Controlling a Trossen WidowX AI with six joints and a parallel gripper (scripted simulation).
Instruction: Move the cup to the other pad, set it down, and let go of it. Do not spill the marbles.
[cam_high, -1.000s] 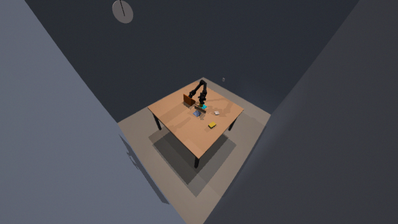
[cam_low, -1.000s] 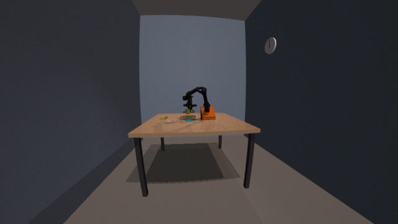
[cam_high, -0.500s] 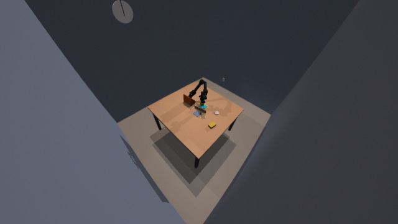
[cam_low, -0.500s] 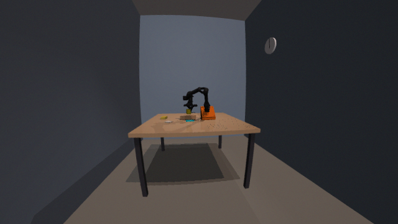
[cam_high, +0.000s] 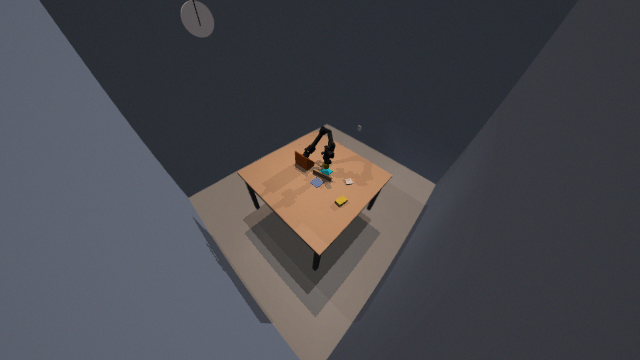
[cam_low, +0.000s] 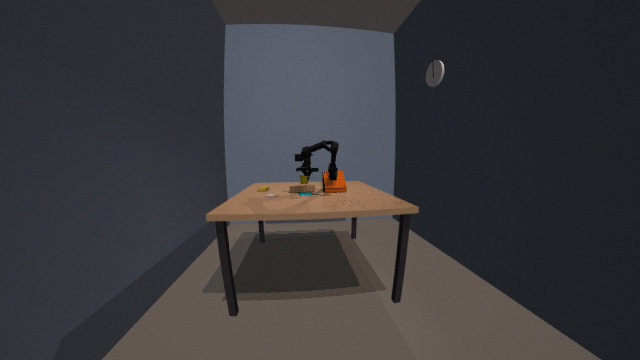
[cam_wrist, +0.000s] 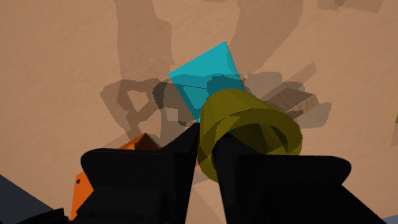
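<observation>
Right now my gripper tip is 130 mm above the cyan pad, 20 mm short of it and 10 mm to the right of it. Also, from my gripper tip: white object: 300 mm ahead, 120 mm below, 60 mm to the left; olive-yellow cup: 20 mm to the right, 20 mm ahead; low wooden bar: 100 mm below, 90 mm to the right, 40 mm ahead.
</observation>
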